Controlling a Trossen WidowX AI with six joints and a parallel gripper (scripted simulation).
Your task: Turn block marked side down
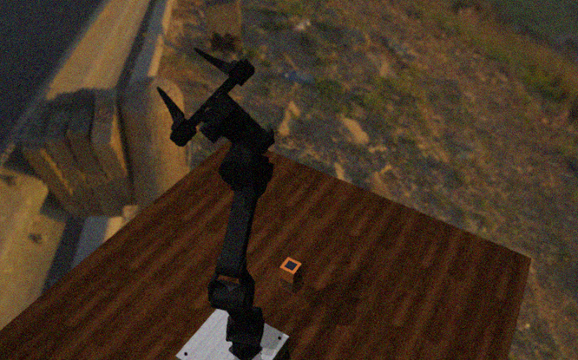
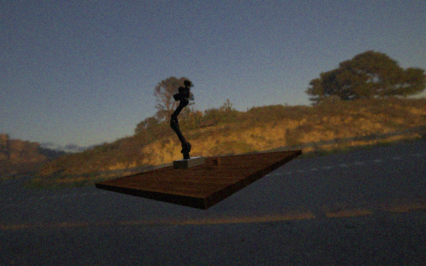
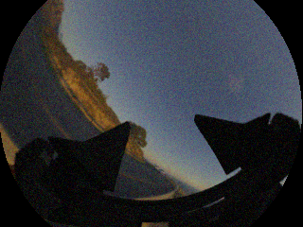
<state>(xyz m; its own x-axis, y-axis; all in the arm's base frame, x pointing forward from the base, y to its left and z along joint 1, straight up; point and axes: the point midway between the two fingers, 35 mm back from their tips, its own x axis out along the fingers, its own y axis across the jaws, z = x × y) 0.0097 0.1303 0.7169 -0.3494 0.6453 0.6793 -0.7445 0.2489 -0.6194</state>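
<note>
Now: the block 78 cm below my gripper tip, 32 cm ahead of it and 5 cm to the right of it.
</note>
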